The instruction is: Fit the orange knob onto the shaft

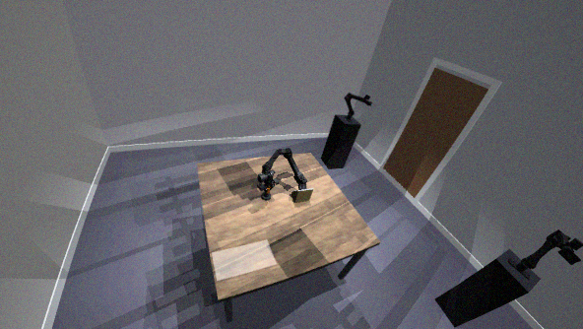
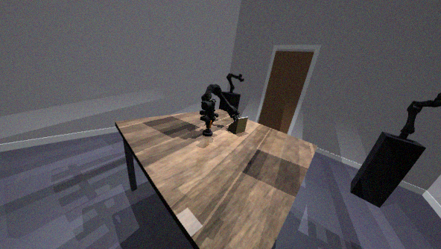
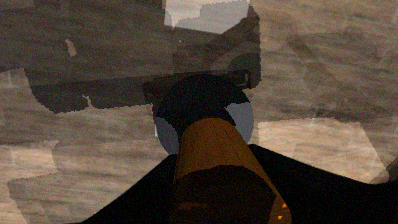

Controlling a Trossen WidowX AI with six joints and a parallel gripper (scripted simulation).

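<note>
The orange knob lies 2 cm above my gripper tip. Also, from my gripper tip: round pedestal (4 cm below).
</note>
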